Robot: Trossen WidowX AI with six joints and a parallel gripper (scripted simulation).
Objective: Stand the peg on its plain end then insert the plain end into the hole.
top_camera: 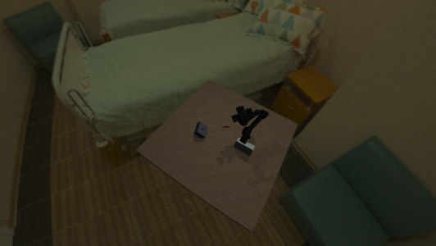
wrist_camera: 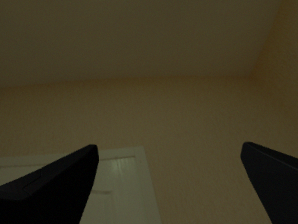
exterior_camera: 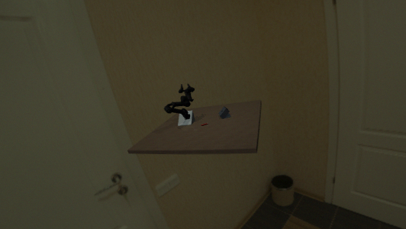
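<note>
Now: the red peg 480 mm below my gripper tip, 190 mm ahead of it and 110 mm to the right of it. Also, from my gripper tip: dark blue sloped panel: 430 mm below, 360 mm ahead, 90 mm to the left.
</note>
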